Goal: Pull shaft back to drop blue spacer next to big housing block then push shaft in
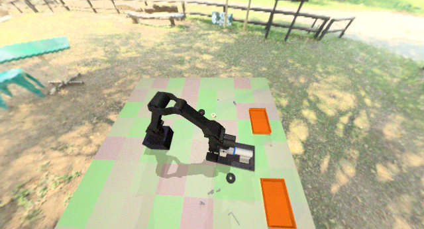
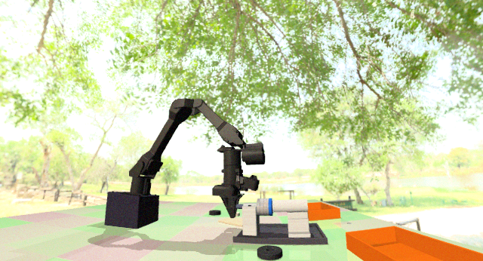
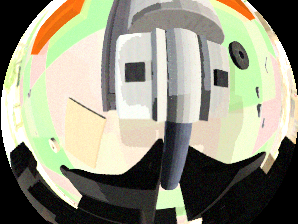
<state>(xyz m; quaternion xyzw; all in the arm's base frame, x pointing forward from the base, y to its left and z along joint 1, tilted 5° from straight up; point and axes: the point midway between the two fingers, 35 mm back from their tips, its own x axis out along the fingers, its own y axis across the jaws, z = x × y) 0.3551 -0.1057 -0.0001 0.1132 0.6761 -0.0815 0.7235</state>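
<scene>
Right now my gripper tip is 6 cm short of the shaft, 2 cm to the left of it and 3 cm below it. Round my gripper tip: pale ring: 1 cm ahead, 26 cm to the left, 4 cm below; then blue spacer: 11 cm ahead, 3 cm to the right, 3 cm above.
</scene>
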